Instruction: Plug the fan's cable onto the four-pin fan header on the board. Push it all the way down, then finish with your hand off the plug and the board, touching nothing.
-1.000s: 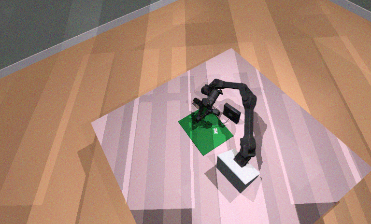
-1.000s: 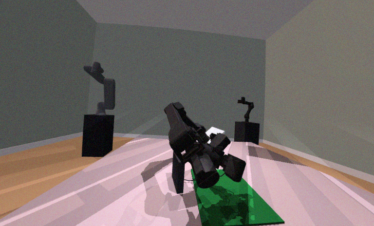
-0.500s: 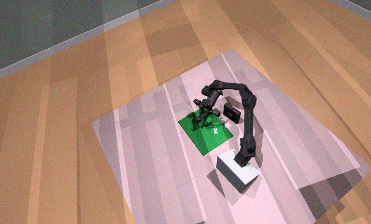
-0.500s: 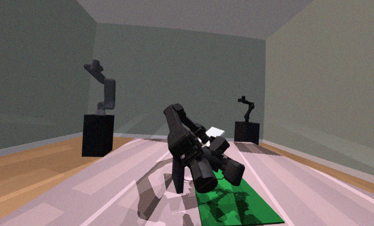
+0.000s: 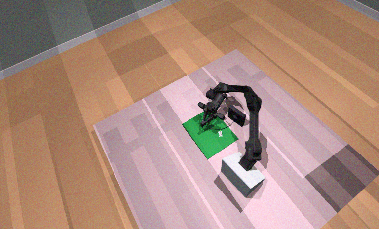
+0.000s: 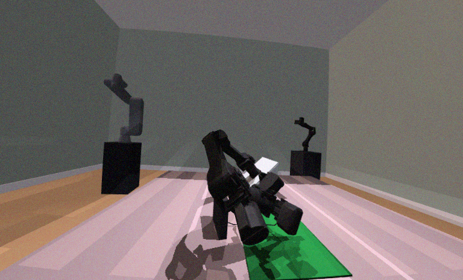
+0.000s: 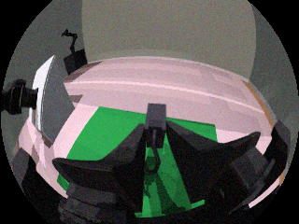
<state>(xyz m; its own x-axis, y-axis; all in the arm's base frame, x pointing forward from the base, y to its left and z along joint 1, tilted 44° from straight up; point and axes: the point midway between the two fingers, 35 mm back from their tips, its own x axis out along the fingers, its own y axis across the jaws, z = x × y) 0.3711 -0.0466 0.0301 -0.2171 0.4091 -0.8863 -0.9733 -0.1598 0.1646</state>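
The green board lies 11 cm below my gripper tip, 3 cm behind it and 2 cm to the right of it. Round my gripper tip: four-pin header: 10 cm below, 9 cm behind, 6 cm to the right; then black plug: 1 cm to the left, 1 cm below; then black fan: 19 cm to the right, 9 cm behind, 4 cm below.
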